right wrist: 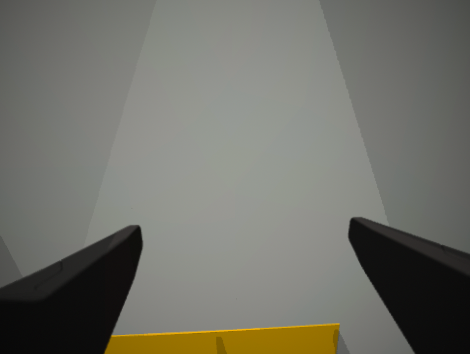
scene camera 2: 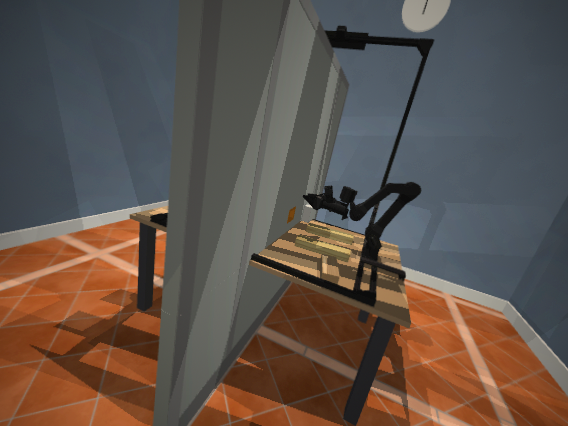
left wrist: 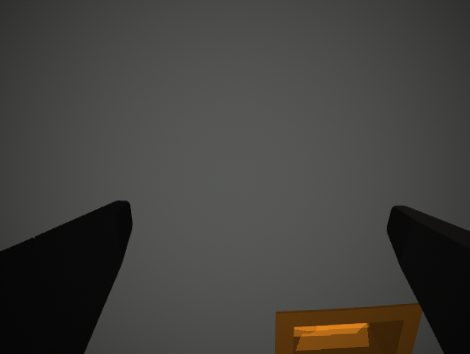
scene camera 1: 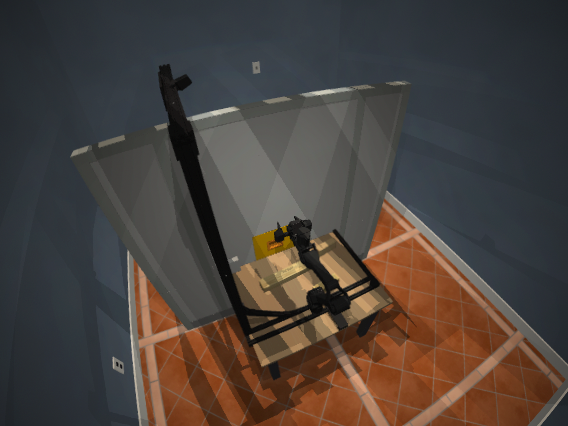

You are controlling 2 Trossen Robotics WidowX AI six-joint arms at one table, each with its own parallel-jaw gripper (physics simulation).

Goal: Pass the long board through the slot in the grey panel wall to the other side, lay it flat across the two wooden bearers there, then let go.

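Where they show: left gripper, fingertip midpoint: (scene camera 2: 305, 195) (left wrist: 262, 216); right gripper, fingertip midpoint: (right wrist: 247, 231) (scene camera 1: 285, 219); left arm's base, link origin: (scene camera 2: 369, 256); right arm's base, link origin: (scene camera 1: 316, 308).
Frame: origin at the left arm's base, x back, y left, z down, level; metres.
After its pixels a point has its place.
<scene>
A long pale board (scene camera 1: 285, 275) {x -0.676, y -0.062, z -0.020 m} lies on the table in scene camera 1, partly hidden behind the right arm. The grey panel wall (scene camera 1: 280, 165) {x -0.482, y 0.021, z -0.585 m} (scene camera 2: 245, 150) {x -0.433, y 0.544, z -0.399 m} (left wrist: 235, 100) {x -0.432, y 0.033, z -0.244 m} (right wrist: 235, 125) {x -0.483, y 0.001, z -0.361 m} has a slot in a yellow-orange frame (scene camera 1: 259, 249) (scene camera 2: 291, 214) {x -0.443, y -0.075, z -0.063 m} (left wrist: 284, 332) {x -0.430, y 0.006, z -0.094 m} (right wrist: 225, 343). Two pale bearers (scene camera 2: 322, 248) {x -0.209, y 0.114, z -0.010 m} (scene camera 2: 330, 232) {x -0.218, y -0.118, z -0.016 m} lie parallel on the other table. My right gripper (scene camera 1: 287, 222) {x -0.564, y 0.002, z -0.323 m} (right wrist: 247, 231) {x -0.564, y 0.002, z -0.323 m} is open and empty, facing the wall above the frame. My left gripper (scene camera 2: 306, 196) {x -0.366, y 0.024, z -0.210 m} (left wrist: 262, 216) {x -0.366, y 0.024, z -0.210 m} is open and empty, facing the wall from the bearers' side, above and beside the slot.
The board's table (scene camera 1: 280, 346) {x -1.013, y -0.243, z 0.019 m} and the bearers' table (scene camera 2: 392, 305) {x 0.098, y 0.325, z 0.019 m} stand on opposite sides of the wall. Black rails run along both tables. A tall black post (scene camera 1: 210, 220) {x -0.893, y -0.353, z -0.764 m} rises at the left of the board's table; another post (scene camera 2: 402, 130) {x -0.021, y -0.341, z -0.605 m} rises behind the left arm.
</scene>
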